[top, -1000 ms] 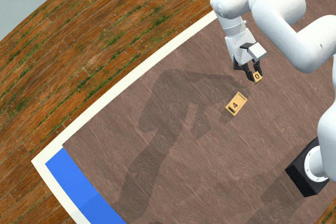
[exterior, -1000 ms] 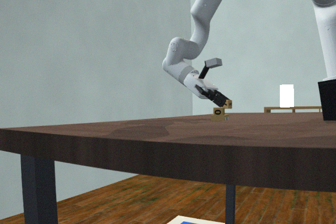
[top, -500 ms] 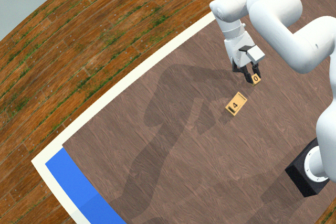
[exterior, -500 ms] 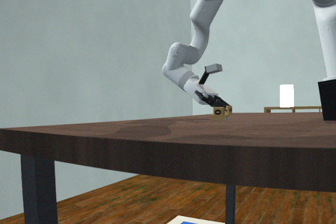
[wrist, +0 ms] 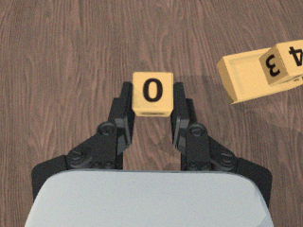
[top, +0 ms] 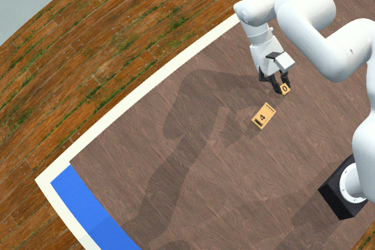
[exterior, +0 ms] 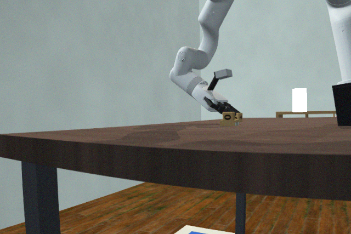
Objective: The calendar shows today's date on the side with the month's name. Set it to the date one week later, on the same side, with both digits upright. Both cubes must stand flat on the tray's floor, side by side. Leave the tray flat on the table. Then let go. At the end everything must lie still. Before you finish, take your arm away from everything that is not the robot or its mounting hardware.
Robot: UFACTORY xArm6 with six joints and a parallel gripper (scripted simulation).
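The wooden cube is 20 mm behind my hand and 10 mm below it. Also, from my hand: tray: 110 mm to the left, 20 mm below, 20 mm behind.
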